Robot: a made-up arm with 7 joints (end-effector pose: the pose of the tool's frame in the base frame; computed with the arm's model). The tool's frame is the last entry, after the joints. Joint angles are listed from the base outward.
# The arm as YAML. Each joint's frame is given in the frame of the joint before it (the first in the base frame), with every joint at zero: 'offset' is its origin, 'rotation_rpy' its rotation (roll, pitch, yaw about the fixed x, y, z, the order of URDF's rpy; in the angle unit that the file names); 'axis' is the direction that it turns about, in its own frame. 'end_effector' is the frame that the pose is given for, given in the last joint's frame.
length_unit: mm
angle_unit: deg
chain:
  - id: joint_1
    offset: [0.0, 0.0, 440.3]
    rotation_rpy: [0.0, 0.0, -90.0]
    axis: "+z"
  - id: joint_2
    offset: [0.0, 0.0, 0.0]
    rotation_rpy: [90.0, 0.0, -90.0]
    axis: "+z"
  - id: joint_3
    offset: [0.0, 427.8, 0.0]
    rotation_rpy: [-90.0, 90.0, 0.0]
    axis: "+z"
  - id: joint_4
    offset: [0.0, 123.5, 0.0]
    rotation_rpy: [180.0, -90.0, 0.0]
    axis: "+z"
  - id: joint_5
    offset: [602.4, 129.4, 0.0]
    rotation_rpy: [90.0, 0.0, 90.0]
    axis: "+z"
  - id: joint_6
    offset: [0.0, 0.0, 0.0]
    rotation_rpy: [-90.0, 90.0, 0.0]
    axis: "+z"
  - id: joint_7
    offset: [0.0, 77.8, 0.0]
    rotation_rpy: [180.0, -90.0, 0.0]
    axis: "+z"
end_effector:
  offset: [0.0, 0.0, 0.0]
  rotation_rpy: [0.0, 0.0, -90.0]
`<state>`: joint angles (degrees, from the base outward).
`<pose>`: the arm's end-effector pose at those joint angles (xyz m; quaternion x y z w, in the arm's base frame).
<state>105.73 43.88 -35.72 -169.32 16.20 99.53 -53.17</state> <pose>0.2001 0.1375 0.0693 0.5030 0.4139 -0.7254 0.2223</pose>
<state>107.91 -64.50 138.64 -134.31 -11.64 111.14 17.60</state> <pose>-0.3555 -0.4248 -0.0187 -0.3050 0.6458 0.6801 0.1656</pose>
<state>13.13 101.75 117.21 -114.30 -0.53 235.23 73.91</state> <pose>0.2714 0.6894 0.6734 -0.2849 0.5252 0.4834 0.6398</pose>
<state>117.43 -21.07 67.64 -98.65 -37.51 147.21 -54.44</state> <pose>-0.6888 -0.2877 1.0108 0.5751 -0.5649 -0.5573 0.1987</pose>
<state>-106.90 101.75 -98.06 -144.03 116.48 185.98 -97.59</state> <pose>-0.5205 0.1245 0.5823 -0.0101 -0.5766 -0.7761 0.2550</pose>
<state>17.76 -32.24 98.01 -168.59 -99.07 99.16 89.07</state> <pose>-0.0597 0.3771 0.2254 0.2396 0.4949 0.7498 0.3680</pose>
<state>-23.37 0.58 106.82 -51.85 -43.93 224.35 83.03</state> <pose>0.0213 0.4476 1.3415 -0.0595 -0.2738 -0.3573 0.8910</pose>
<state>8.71 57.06 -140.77 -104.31 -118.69 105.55 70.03</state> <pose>0.0609 -0.5228 1.1612 -0.1464 -0.1699 -0.3895 0.8933</pose>
